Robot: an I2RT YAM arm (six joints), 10 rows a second.
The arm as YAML. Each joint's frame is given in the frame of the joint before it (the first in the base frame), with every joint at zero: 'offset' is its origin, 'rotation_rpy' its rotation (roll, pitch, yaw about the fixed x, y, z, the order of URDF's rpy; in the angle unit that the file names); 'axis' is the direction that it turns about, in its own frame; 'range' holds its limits. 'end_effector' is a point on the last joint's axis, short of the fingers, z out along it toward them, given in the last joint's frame.
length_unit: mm
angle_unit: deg
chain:
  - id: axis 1
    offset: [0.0, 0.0, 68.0]
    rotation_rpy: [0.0, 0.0, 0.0]
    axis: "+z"
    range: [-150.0, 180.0]
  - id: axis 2
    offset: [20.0, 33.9, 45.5]
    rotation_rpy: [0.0, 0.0, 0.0]
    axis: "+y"
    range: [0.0, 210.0]
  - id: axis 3
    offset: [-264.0, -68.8, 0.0]
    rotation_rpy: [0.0, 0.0, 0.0]
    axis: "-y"
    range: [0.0, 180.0]
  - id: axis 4
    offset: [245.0, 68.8, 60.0]
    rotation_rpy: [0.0, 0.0, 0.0]
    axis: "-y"
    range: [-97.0, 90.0]
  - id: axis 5
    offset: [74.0, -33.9, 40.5]
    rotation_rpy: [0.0, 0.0, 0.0]
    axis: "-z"
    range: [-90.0, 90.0]
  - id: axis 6
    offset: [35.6, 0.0, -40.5]
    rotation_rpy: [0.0, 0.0, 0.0]
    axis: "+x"
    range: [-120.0, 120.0]
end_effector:
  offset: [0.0, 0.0, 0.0]
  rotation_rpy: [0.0, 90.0, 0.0]
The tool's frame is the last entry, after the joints.
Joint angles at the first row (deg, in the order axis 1, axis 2, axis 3, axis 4, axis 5, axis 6):
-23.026 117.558 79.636 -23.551 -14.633 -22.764
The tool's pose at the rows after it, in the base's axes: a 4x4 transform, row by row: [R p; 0 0 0 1], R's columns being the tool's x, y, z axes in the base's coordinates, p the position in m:
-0.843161, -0.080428, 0.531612, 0.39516; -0.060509, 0.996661, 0.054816, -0.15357; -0.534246, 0.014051, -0.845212, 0.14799; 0, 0, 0, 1
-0.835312, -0.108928, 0.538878, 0.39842; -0.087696, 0.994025, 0.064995, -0.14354; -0.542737, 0.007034, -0.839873, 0.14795; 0, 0, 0, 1
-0.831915, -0.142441, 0.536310, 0.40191; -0.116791, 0.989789, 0.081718, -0.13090; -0.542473, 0.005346, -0.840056, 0.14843; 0, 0, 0, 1
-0.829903, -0.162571, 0.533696, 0.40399; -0.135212, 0.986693, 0.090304, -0.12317; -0.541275, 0.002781, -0.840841, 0.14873; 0, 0, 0, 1
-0.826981, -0.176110, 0.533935, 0.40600; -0.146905, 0.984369, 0.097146, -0.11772; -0.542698, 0.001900, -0.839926, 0.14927; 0, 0, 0, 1
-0.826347, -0.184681, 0.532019, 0.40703; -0.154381, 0.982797, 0.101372, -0.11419; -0.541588, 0.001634, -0.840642, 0.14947; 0, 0, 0, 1
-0.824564, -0.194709, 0.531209, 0.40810; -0.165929, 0.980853, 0.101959, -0.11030; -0.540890, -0.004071, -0.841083, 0.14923; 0, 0, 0, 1
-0.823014, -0.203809, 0.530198, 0.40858; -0.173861, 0.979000, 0.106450, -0.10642; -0.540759, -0.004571, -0.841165, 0.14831; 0, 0, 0, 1
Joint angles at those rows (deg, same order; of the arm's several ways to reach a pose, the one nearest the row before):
-22.458 117.470 79.111 -22.546 -14.699 -23.005
-21.037 117.230 78.586 -21.627 -14.720 -23.244
-19.266 117.034 78.412 -21.671 -14.720 -23.441
-18.174 116.947 78.369 -21.758 -14.611 -23.595
-17.387 116.945 78.476 -21.757 -14.611 -23.594
-16.885 116.946 78.544 -21.890 -14.568 -23.617
-16.317 116.945 78.476 -21.758 -14.306 -23.792
-15.791 116.924 78.214 -21.517 -14.283 -23.813

